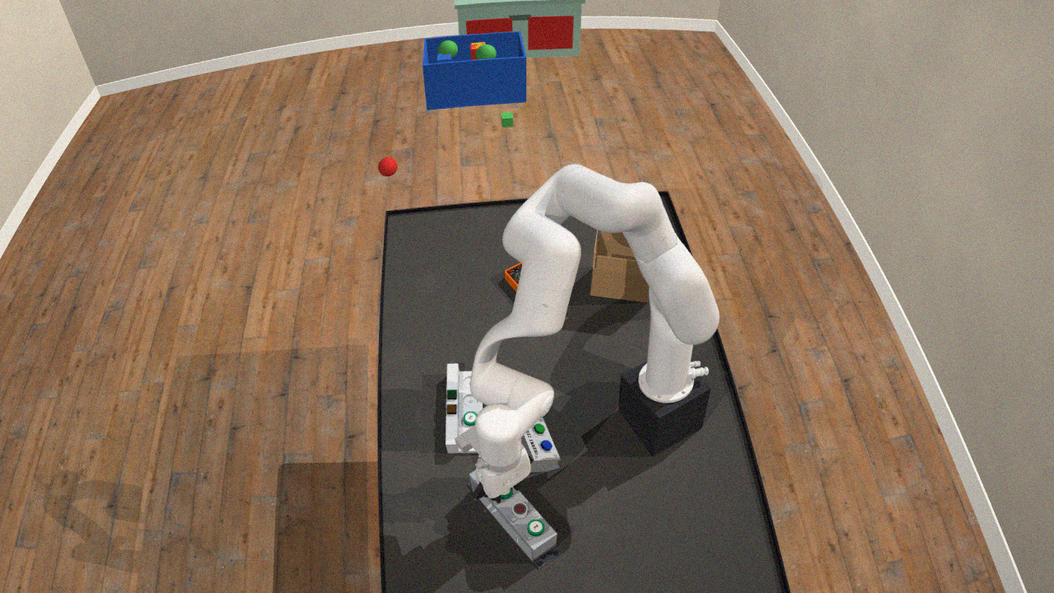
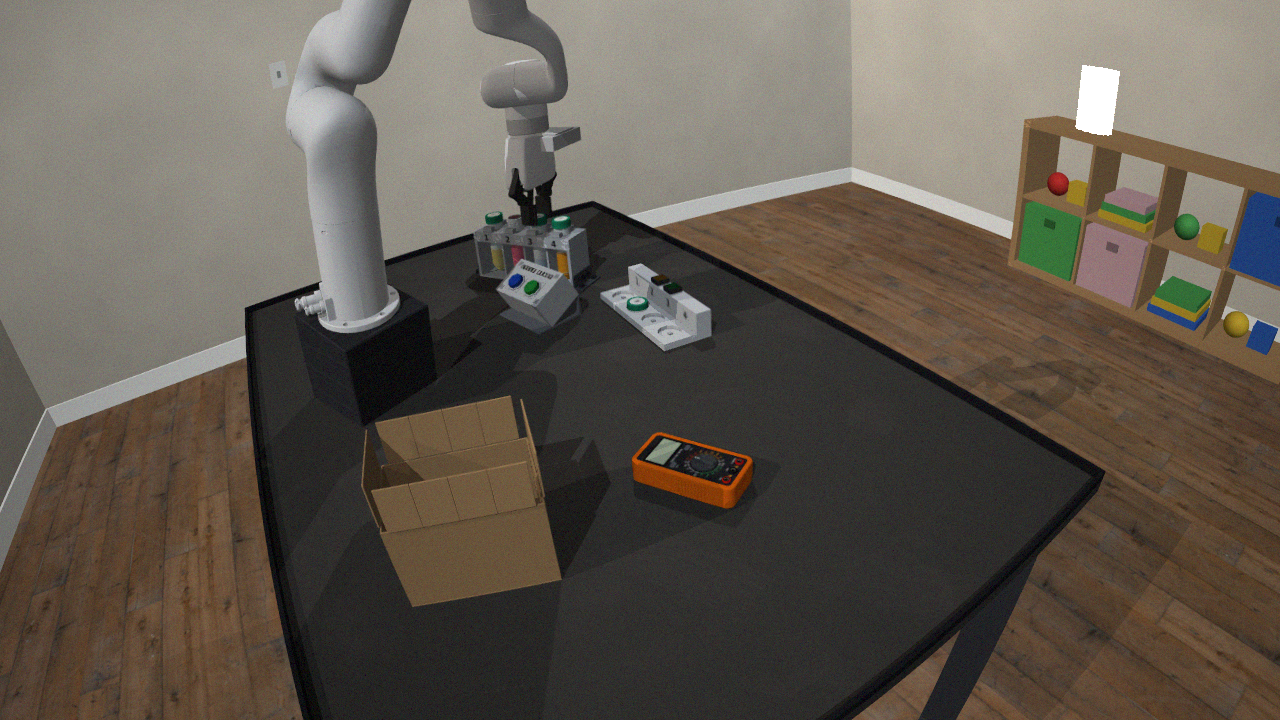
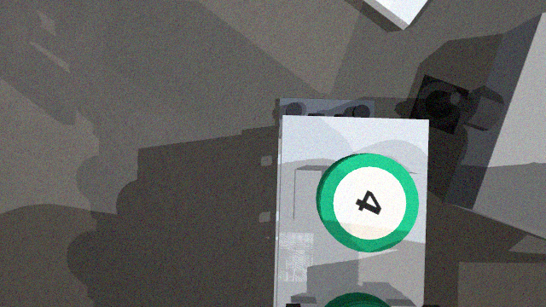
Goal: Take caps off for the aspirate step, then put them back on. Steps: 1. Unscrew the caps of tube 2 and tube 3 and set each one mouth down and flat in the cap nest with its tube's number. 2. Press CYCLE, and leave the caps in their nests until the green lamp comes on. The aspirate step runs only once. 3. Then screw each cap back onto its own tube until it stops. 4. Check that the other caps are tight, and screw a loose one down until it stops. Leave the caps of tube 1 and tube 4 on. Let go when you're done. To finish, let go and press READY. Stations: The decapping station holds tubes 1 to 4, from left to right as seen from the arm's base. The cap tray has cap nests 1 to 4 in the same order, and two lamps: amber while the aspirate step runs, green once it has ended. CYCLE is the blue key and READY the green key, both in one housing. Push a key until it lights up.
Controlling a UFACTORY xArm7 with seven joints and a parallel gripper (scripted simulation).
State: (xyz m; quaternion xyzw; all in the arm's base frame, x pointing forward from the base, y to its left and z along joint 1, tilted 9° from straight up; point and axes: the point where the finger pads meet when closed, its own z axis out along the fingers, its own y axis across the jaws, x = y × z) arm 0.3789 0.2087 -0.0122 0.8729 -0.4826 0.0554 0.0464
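The cap is 40 mm to the right of my hand, 30 mm ahead of it and 20 mm below it. From my hand the other things lie so: blue key: 120 mm to the right, 100 mm behind, 70 mm below; then green key: 170 mm to the right, 90 mm behind, 70 mm below; then key housing: 150 mm to the right, 80 mm below, 80 mm behind.
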